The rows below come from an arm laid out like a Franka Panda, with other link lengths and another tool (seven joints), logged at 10 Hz.
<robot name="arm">
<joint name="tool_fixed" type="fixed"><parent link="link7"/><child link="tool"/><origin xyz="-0.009 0.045 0.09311" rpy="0 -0.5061 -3.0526"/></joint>
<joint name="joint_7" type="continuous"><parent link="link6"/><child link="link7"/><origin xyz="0.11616 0 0" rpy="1.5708 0 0"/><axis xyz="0 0 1"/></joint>
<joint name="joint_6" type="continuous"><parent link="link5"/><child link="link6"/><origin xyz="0 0 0" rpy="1.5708 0 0"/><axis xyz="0 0 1"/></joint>
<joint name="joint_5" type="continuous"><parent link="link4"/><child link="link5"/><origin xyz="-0.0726 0.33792 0" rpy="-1.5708 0 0"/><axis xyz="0 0 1"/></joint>
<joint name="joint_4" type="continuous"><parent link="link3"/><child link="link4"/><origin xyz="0.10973 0 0" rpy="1.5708 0 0"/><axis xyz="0 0 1"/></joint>
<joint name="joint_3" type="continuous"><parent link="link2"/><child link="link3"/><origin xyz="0 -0.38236 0" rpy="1.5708 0 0"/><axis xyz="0 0 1"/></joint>
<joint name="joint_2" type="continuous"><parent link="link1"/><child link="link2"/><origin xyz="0 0 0" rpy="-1.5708 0 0"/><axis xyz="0 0 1"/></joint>
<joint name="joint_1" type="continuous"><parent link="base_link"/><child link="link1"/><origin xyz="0 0 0.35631"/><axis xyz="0 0 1"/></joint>
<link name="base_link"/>
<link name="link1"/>
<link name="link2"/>
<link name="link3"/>
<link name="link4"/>
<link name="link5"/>
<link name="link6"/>
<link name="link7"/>
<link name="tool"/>
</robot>
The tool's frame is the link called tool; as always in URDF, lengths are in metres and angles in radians. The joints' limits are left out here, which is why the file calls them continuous.
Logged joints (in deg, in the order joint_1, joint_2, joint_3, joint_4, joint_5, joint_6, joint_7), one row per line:
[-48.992 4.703 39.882 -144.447 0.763 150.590 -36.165]
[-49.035 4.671 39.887 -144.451 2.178 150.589 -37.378]
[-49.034 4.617 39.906 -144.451 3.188 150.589 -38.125]
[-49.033 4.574 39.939 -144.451 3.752 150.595 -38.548]
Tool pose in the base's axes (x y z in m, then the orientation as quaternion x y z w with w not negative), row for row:
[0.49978 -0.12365 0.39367 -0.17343 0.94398 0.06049 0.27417]
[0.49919 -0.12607 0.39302 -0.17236 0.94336 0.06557 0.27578]
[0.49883 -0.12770 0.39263 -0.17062 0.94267 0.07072 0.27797]
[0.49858 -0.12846 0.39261 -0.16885 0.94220 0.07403 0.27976]
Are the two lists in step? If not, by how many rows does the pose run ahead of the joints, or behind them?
The pose runs 1 row behind the joints: the pose in row i belongs to the joints in row i - 1.
